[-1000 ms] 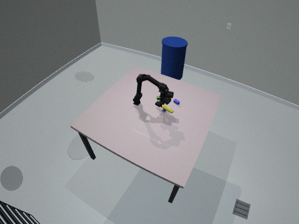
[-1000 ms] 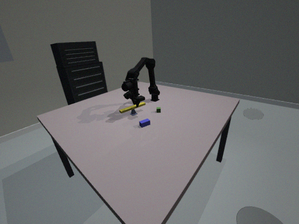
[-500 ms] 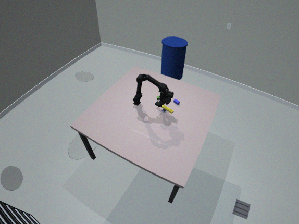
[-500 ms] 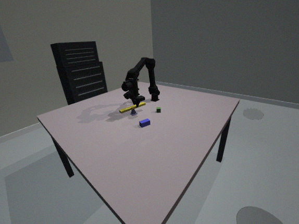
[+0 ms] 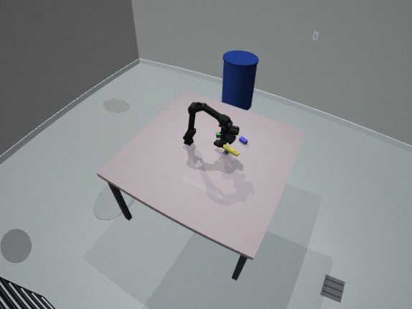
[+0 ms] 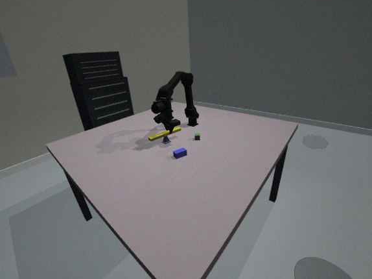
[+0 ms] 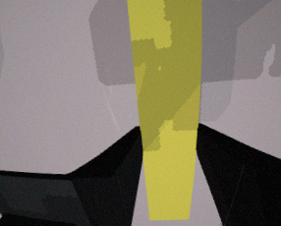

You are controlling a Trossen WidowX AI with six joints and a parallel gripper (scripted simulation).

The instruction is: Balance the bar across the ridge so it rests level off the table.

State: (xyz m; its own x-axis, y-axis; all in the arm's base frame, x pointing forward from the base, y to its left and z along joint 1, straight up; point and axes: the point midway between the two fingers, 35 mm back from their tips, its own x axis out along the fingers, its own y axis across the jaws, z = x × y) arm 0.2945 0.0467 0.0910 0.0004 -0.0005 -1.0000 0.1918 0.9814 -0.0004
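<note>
The yellow bar is 3 cm ahead of my gripper tip and 1 cm to the right of it. The rest, counted from my gripper tip: green cube: 14 cm to the left, 11 cm behind, 4 cm below; blue block: 18 cm to the left, 10 cm ahead, 4 cm below.
</note>
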